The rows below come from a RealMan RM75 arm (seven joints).
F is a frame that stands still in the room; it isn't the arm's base.
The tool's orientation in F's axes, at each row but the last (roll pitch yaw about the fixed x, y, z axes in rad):
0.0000, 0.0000, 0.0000
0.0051, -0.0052, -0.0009
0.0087, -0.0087, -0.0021
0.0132, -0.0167, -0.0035
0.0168, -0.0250, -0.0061
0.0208, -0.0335, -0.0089
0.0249, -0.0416, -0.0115
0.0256, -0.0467, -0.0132
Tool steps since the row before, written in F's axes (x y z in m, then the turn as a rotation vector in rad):
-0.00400, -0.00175, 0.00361, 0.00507, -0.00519, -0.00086
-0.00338, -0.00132, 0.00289, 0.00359, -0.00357, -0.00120
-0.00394, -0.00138, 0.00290, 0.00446, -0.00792, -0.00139
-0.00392, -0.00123, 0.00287, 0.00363, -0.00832, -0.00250
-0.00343, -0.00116, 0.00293, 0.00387, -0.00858, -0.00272
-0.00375, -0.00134, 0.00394, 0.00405, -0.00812, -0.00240
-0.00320, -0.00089, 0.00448, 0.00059, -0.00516, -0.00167
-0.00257, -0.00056, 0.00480, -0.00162, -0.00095, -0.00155
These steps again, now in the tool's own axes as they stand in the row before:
-0.00400, -0.00175, 0.00361, 0.00507, -0.00519, -0.00086
-0.00336, -0.00131, 0.00291, 0.00359, -0.00357, -0.00120
-0.00391, -0.00136, 0.00295, 0.00446, -0.00792, -0.00136
-0.00387, -0.00120, 0.00295, 0.00362, -0.00834, -0.00245
-0.00335, -0.00113, 0.00303, 0.00385, -0.00860, -0.00267
-0.00360, -0.00129, 0.00409, 0.00404, -0.00813, -0.00237
-0.00300, -0.00081, 0.00463, 0.00058, -0.00519, -0.00157
-0.00234, -0.00047, 0.00493, -0.00168, -0.00101, -0.00145

